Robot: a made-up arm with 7 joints.
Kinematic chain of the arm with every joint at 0, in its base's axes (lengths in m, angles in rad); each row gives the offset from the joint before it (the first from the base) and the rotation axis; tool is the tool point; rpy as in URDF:
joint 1: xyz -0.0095 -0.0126 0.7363 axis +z
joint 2: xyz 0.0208 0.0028 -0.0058 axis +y
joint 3: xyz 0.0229 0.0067 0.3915 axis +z
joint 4: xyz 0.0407 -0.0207 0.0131 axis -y
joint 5: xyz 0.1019 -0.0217 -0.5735 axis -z
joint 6: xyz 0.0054 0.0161 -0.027 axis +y
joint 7: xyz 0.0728 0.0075 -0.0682 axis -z
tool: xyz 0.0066 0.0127 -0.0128 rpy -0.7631 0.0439 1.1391
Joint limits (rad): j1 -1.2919..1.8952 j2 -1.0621..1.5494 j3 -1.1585..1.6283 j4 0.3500..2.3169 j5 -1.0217..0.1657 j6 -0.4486..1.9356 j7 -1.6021..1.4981
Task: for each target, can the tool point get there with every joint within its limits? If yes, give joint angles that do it. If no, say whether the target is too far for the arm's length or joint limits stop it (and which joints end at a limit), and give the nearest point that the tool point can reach.
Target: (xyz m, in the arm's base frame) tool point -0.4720 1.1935 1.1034
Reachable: no: too far | nearest point -0.3987 1.0024 1.0433 | short by 0.213 m
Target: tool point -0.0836 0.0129 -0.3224
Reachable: no: joint limits stop it (at a limit: joint 1, joint 2, joint 5) | nearest point -0.1067 0.1318 -0.0060 | short by 0.339 m
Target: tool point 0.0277 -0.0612 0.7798
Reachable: no: joint limits stop it (at a limit: joint 2, joint 3, joint 4, joint 6, joint 7) | nearest point 0.1735 -0.2516 0.6531 | short by 0.271 m
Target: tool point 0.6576 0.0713 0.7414
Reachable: yes | joints -0.5957 0.0446 0.7249 0.7506 -0.3257 -0.0662 0.2547
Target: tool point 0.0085 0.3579 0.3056
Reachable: yes | joints 0.0993 1.2234 0.7200 0.6036 -0.7274 0.3875 -0.6089
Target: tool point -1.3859 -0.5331 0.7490
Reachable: no: too far | nearest point -0.8681 -0.3373 1.0129 | short by 0.613 m
